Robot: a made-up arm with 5 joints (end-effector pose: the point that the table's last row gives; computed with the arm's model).
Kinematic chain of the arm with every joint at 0, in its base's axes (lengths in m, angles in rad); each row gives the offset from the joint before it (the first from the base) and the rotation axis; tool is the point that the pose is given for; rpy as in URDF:
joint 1: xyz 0 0 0.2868 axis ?
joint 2: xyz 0 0 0 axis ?
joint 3: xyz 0.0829 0 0.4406 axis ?
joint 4: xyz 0.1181 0 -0.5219 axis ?
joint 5: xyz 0.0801 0 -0.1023 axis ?
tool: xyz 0 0 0 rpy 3.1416 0 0
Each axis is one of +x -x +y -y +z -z.
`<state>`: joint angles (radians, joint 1 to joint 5).
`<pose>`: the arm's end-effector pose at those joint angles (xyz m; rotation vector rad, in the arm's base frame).
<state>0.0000 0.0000 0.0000 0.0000 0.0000</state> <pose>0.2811 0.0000 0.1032 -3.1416 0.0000 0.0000</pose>
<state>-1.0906 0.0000 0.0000 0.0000 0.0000</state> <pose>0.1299 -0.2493 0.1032 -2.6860 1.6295 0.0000</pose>
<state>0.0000 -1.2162 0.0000 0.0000 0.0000</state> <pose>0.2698 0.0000 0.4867 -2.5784 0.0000 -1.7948</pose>
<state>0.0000 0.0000 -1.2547 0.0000 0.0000</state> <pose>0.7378 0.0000 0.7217 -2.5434 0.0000 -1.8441</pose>
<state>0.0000 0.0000 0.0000 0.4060 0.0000</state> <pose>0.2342 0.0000 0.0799 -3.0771 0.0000 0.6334</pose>
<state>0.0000 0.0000 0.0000 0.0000 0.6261</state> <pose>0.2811 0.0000 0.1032 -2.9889 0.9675 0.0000</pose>
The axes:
joint 1: +z
joint 2: +y
joint 3: +y
joint 4: +y
joint 5: -z

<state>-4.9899 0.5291 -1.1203 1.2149 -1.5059</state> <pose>0.1885 0.6618 0.1280 -0.4991 -2.8868 0.9391</pose>
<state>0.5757 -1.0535 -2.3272 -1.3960 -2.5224</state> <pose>-0.5681 -0.3687 0.9693 -0.0373 -1.7150 0.9049</pose>
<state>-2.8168 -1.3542 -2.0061 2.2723 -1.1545</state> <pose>0.4864 0.1638 0.9697 1.4110 -1.5464 -0.5104</pose>
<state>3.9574 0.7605 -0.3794 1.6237 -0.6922</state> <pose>-0.1047 -0.1113 -0.0092 -0.7786 0.8291 0.1100</pose>
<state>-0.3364 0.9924 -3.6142 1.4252 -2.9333</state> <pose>0.6565 -0.2296 1.0070 0.5234 1.8742 -0.0849</pose>
